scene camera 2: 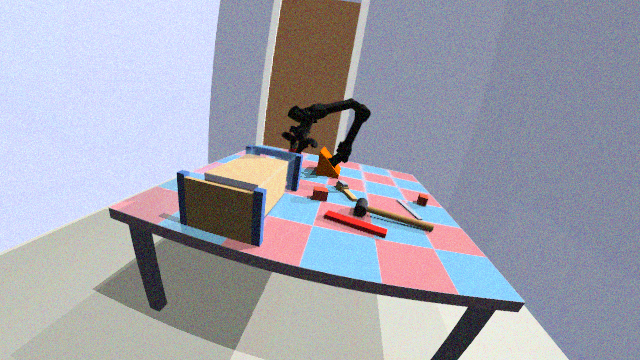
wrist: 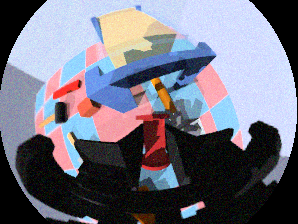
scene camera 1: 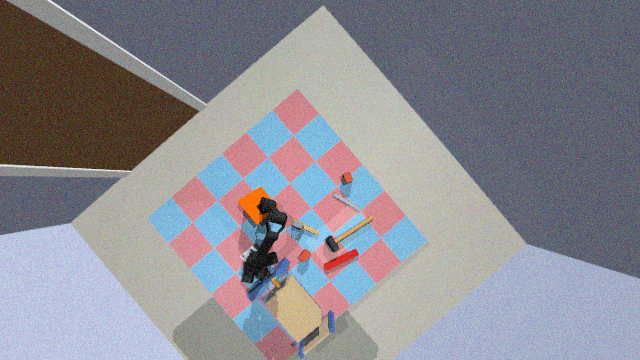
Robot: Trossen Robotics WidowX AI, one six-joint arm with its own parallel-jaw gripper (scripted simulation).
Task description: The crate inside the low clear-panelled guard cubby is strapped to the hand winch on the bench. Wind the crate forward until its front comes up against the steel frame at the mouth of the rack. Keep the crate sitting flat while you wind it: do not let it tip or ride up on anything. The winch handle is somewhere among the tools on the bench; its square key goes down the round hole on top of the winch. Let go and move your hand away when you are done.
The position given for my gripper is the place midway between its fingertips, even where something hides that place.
I see my gripper (wrist: 152, 125) and a blue steel frame (wrist: 112, 89).
